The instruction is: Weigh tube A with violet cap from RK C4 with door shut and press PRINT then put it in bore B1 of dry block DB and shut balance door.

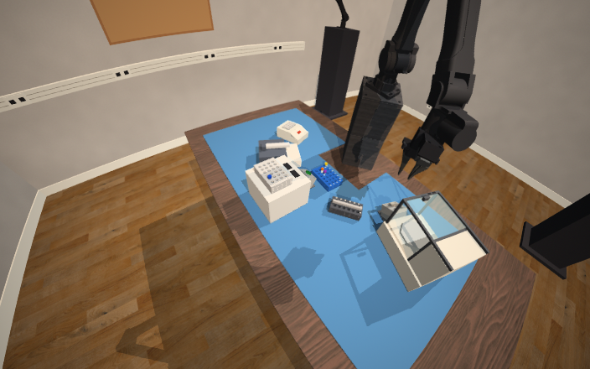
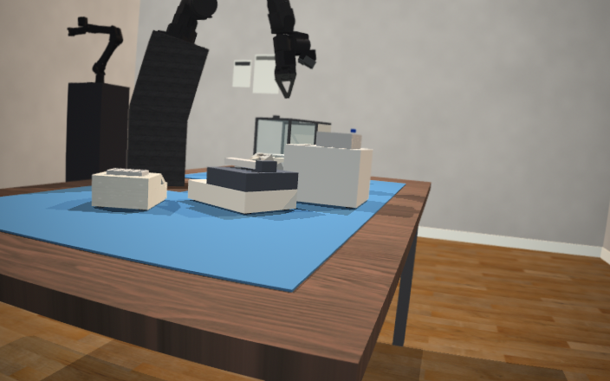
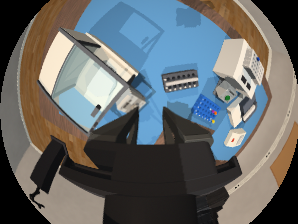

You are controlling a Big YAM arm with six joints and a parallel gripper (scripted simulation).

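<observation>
My gripper is now 5 cm past the balance door, 11 cm to the right of it and 8 cm above it. From my hand the other things lie so: blue rack RK: 2 cm behind, 29 cm to the right, 27 cm below; round white print key: 10 cm behind, 1 cm to the left, 22 cm below; dark magnet block: 4 cm ahead, 12 cm to the right, 27 cm below.
</observation>
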